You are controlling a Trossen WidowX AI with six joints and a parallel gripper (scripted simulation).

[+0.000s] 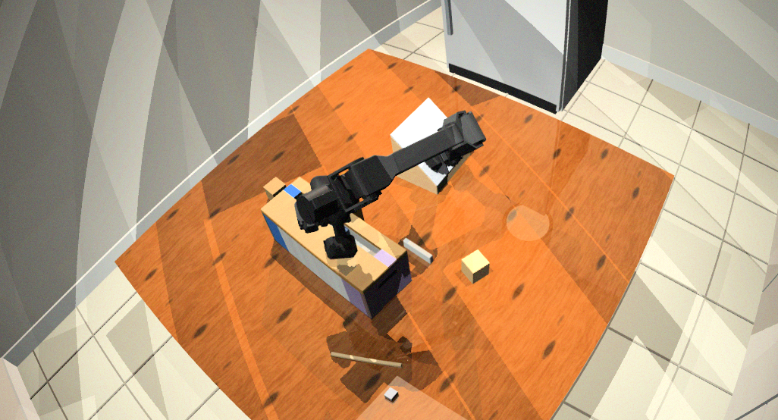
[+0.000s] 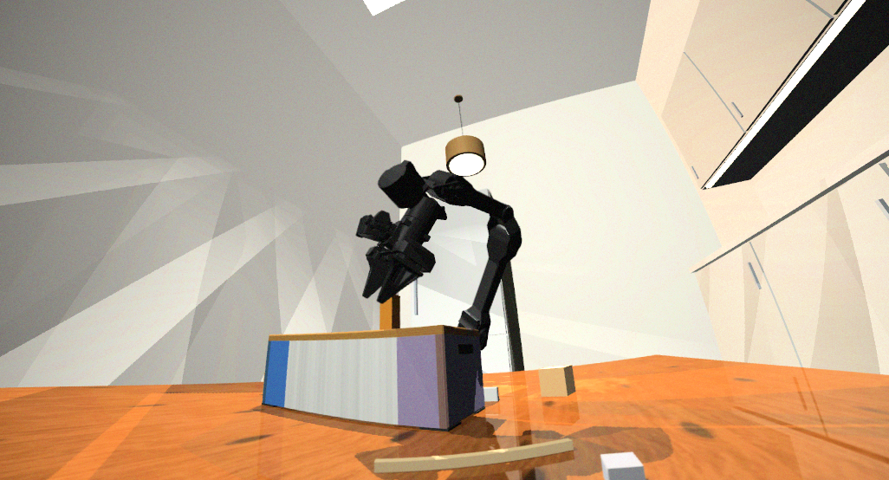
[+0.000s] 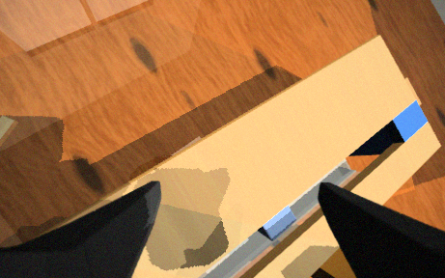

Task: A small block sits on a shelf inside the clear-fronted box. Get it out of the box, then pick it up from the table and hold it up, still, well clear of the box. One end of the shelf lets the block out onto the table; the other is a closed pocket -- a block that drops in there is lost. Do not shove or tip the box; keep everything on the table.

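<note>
Right now the blue block is 10 cm below my gripper tip, 7 cm behind it and 3 cm to the right of it. The rest, counted from my gripper tip: box (12 cm below, 8 cm behind, 3 cm to the right); then yellow bar (14 cm behind, 7 cm below, 3 cm to the right); then thin stick (19 cm to the left, 18 cm below, 16 cm ahead).
</note>
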